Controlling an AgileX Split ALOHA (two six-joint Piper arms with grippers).
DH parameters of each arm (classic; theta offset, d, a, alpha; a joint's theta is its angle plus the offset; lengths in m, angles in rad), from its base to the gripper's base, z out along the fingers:
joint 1: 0 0.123 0 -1.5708
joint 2: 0.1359 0 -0.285 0
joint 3: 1.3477 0 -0.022 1.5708
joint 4: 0 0.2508 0 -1.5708
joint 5: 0 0 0.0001 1.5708
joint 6: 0 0.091 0 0
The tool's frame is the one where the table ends.
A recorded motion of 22 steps. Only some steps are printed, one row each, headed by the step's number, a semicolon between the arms.
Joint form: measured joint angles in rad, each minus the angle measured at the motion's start. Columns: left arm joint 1, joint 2, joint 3, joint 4, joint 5, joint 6; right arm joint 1, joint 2, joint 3, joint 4, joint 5, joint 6.
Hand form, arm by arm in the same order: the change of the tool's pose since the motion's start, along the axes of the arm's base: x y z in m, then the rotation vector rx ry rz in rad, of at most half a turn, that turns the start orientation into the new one. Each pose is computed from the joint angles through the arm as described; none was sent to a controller.
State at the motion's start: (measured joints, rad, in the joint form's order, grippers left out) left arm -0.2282 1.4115 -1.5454 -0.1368 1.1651 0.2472; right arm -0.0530 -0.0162 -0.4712 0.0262 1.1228 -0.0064
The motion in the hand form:
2: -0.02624 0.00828 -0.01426 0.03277 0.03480 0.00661; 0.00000 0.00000 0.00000 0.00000 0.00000 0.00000
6: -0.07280 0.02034 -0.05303 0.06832 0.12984 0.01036; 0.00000 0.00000 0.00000 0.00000 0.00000 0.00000
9: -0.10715 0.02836 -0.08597 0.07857 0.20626 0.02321; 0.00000 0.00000 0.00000 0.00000 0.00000 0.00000
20: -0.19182 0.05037 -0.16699 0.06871 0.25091 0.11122; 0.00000 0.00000 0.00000 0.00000 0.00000 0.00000
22: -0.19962 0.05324 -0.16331 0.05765 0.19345 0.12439; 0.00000 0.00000 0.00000 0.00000 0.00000 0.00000
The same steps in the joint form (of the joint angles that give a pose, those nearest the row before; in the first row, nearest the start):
2: 0.0000 -0.0963 0.1374 0.0256 0.0000 -0.0018; 0.0000 0.0000 0.0000 0.0000 0.0000 0.0000
6: 0.0000 -0.2603 0.4017 0.0403 0.0000 -0.0051; 0.0000 0.0000 0.0000 0.0000 0.0000 0.0000
9: 0.0000 -0.3781 0.5945 0.0407 0.0000 -0.0215; 0.0000 0.0000 0.0000 0.0000 0.0000 0.0000
20: 0.0001 -0.7406 1.0491 0.0661 -0.0594 -0.1151; 0.0000 0.0000 0.0000 0.0000 0.0000 0.0000
22: 0.0000 -0.8045 1.0548 0.0789 -0.0603 -0.1292; 0.0000 0.0000 0.0000 0.0000 0.0000 0.0000

